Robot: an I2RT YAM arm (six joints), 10 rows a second.
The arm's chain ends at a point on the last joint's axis. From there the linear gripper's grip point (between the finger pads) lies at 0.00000 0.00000 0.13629 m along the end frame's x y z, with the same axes.
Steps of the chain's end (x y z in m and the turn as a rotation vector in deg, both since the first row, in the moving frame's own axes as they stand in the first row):
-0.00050 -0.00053 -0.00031 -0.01 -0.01 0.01
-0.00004 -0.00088 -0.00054 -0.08 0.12 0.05
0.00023 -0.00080 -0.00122 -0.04 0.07 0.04
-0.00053 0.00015 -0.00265 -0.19 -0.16 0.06
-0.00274 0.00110 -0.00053 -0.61 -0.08 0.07
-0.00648 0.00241 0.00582 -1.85 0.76 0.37
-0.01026 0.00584 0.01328 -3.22 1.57 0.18
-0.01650 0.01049 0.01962 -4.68 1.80 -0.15
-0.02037 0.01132 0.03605 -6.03 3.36 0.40
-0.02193 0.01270 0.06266 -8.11 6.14 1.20
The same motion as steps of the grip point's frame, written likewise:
-0.00052 -0.00051 -0.00031 -0.01 -0.01 0.01
0.00025 -0.00069 -0.00054 -0.08 0.12 0.05
0.00040 -0.00070 -0.00122 -0.04 0.07 0.04
-0.00091 0.00060 -0.00265 -0.19 -0.16 0.06
-0.00293 0.00255 -0.00054 -0.61 -0.08 0.07
-0.00469 0.00682 0.00574 -1.85 0.76 0.37
-0.00654 0.01350 0.01301 -3.22 1.57 0.18
-0.01221 0.02160 0.01910 -4.68 1.80 -0.15
-0.01245 0.02566 0.03506 -6.03 3.36 0.40
-0.00760 0.03204 0.06052 -8.11 6.14 1.20

